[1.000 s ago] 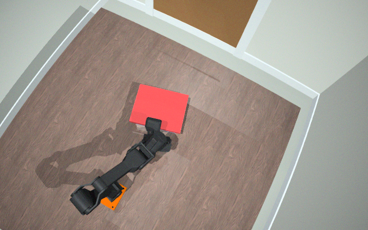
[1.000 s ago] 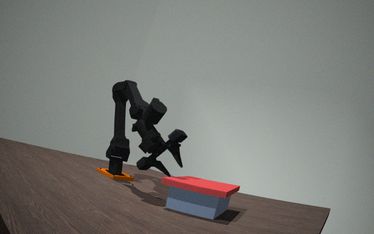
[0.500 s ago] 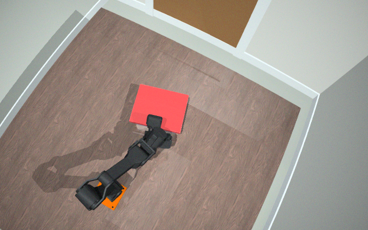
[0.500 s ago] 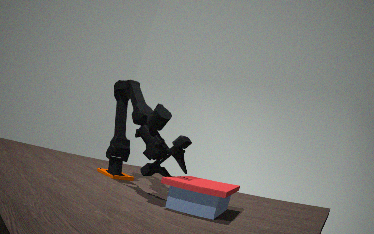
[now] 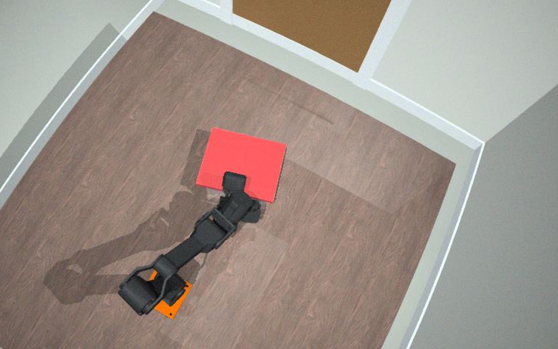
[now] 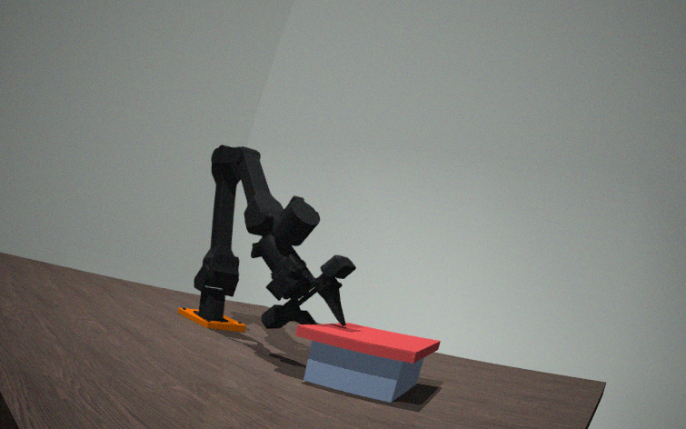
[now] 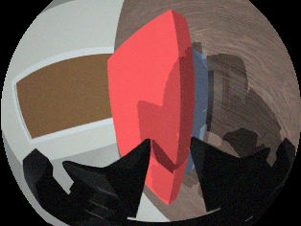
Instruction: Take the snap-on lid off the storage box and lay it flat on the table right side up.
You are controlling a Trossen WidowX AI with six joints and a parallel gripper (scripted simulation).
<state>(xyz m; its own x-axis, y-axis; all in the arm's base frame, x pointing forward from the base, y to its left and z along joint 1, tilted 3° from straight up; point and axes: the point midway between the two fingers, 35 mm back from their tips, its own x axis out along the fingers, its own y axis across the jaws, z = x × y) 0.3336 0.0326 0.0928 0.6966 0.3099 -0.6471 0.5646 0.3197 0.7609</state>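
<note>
Right now my gripper tip is 70 mm short of the red lid, 30 mm to the right of it and 10 mm below it. From my gripper tip the other things lie so: blue storage box: 70 mm ahead, 30 mm to the left, 40 mm below.
</note>
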